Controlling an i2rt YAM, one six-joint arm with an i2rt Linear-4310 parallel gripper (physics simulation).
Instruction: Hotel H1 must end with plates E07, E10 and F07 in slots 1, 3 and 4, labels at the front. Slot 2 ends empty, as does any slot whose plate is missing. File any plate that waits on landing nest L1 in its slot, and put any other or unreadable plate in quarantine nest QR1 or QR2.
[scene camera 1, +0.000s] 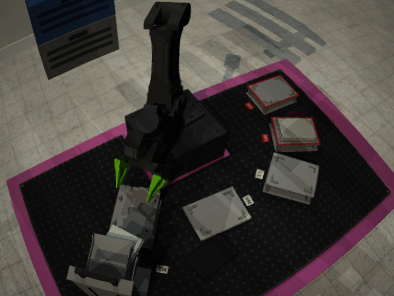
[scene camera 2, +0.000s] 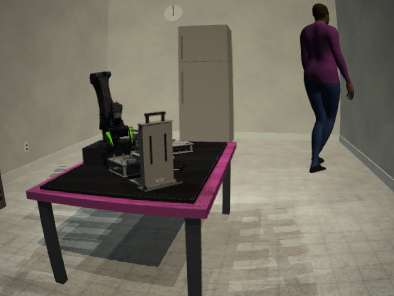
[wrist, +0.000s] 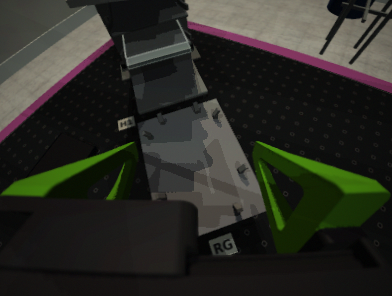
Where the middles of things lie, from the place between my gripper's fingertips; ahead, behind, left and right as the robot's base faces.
The grey nest (scene camera 1: 217, 213) lies 140 mm ahead of my hand, 200 mm to the left of it and 120 mm below it.
